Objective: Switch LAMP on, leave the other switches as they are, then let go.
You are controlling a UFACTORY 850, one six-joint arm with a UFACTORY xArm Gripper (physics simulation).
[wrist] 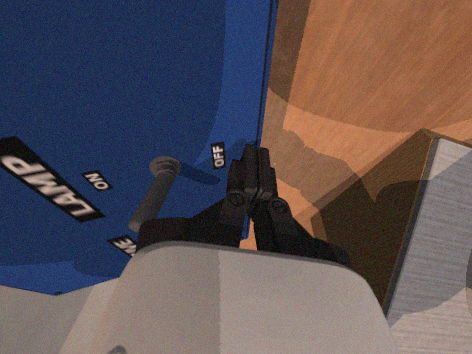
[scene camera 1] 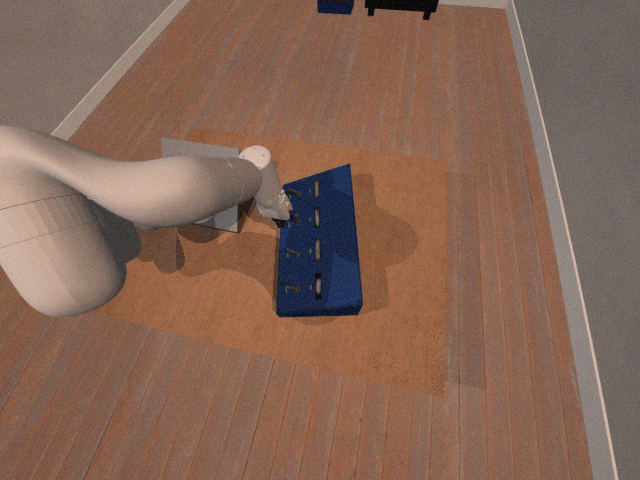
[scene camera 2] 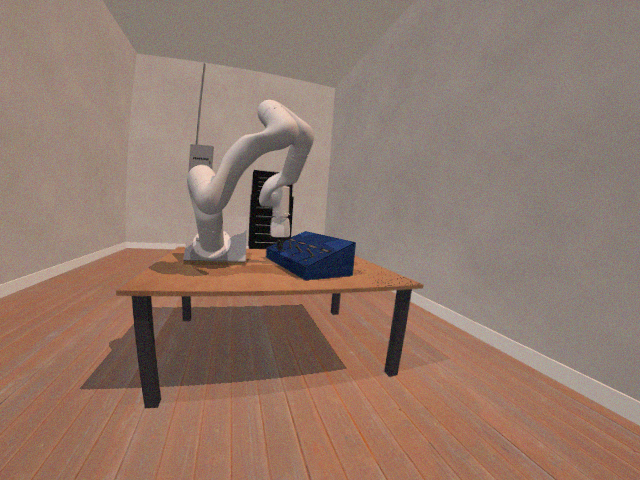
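The blue switch box (scene camera 1: 338, 217) (scene camera 2: 333, 266) (wrist: 110, 75) has four levers in a row. In the wrist view the LAMP lever (wrist: 152, 197) stands between its ON label (wrist: 97, 180) and OFF label (wrist: 218, 155); its tip leans away from OFF, towards the ON side. The LAMP plate (wrist: 55, 182) lies beyond ON. In scene camera 1 it appears to be the second lever (scene camera 1: 296, 219) from the far end. My gripper (scene camera 1: 280, 223) (scene camera 2: 280, 245) (wrist: 250, 160) is shut and empty, at the box's low edge on the OFF side, apart from the lever. Whether the fingertips touch the box is unclear.
A neighbouring label, partly hidden by the gripper, shows in the wrist view. Two other levers (scene camera 1: 293, 252) (scene camera 1: 292, 288) stand towards the near end. The grey base plate (scene camera 1: 199, 147) (wrist: 440, 220) lies beside the box on the wooden table (scene camera 1: 403, 335) (scene camera 2: 248, 283).
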